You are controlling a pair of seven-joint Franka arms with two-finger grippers.
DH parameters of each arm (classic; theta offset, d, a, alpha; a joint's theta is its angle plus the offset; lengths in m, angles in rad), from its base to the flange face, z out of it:
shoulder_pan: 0 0.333 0 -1.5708
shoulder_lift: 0 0 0 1.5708
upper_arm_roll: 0 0.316 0.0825 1.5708
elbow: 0 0 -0.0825 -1.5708
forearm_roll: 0 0.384 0 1.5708
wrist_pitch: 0 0 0.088 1.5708
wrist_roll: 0 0.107 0 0
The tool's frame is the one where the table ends.
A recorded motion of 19 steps. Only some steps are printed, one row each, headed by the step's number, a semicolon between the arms.
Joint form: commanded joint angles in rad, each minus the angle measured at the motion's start. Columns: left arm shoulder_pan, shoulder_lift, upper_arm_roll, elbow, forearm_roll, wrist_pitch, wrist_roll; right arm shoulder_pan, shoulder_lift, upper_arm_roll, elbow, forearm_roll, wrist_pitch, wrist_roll.
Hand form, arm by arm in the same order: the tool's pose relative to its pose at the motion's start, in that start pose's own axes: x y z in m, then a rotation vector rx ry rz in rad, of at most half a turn. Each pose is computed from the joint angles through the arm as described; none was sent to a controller.
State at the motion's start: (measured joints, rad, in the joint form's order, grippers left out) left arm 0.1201 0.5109 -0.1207 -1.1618 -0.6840 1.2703 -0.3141; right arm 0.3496 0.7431 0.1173 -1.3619 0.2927 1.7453 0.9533
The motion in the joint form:
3: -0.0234 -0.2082 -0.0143 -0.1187 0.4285 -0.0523 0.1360; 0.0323 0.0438 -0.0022 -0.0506 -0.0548 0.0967 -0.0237
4: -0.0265 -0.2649 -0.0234 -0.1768 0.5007 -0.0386 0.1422; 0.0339 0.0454 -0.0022 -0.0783 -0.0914 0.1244 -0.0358
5: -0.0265 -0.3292 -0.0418 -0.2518 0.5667 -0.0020 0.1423; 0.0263 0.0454 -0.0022 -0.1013 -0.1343 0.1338 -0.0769
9: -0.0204 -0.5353 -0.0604 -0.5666 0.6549 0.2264 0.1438; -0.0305 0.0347 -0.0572 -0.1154 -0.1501 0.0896 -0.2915
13: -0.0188 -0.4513 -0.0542 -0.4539 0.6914 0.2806 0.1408; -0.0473 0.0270 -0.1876 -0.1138 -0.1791 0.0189 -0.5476
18: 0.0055 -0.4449 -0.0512 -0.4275 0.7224 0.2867 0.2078; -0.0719 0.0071 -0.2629 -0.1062 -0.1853 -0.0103 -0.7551
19: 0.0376 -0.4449 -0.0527 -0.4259 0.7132 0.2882 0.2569; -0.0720 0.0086 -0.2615 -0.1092 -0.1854 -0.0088 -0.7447
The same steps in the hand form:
3: -0.0752 -0.0074 -0.0237 0.4365 0.1154 0.0659; 0.0079 -0.0072 0.0504 -0.0415 0.0521 -0.0364
4: -0.0910 -0.0094 -0.0234 0.5100 0.1415 0.0590; 0.0126 -0.0032 0.0618 -0.0650 0.0811 -0.0540
5: -0.1066 -0.0096 -0.0192 0.5778 0.1793 0.0577; 0.0208 0.0048 0.0692 -0.0997 0.1043 -0.0965
9: -0.1350 -0.0324 0.0079 0.6724 0.3196 0.0712; 0.0722 0.0486 0.0497 -0.1372 0.0890 -0.2114
13: -0.1089 -0.0211 -0.0178 0.6747 0.4065 0.0901; 0.1299 0.1091 0.0230 -0.2185 0.0827 -0.3336
18: -0.1083 -0.0286 -0.0381 0.7049 0.4232 0.1325; 0.1614 0.1510 -0.0092 -0.2323 0.0818 -0.4510
19: -0.1075 -0.0404 -0.0495 0.6967 0.4169 0.1531; 0.1615 0.1510 -0.0068 -0.2331 0.0800 -0.4411

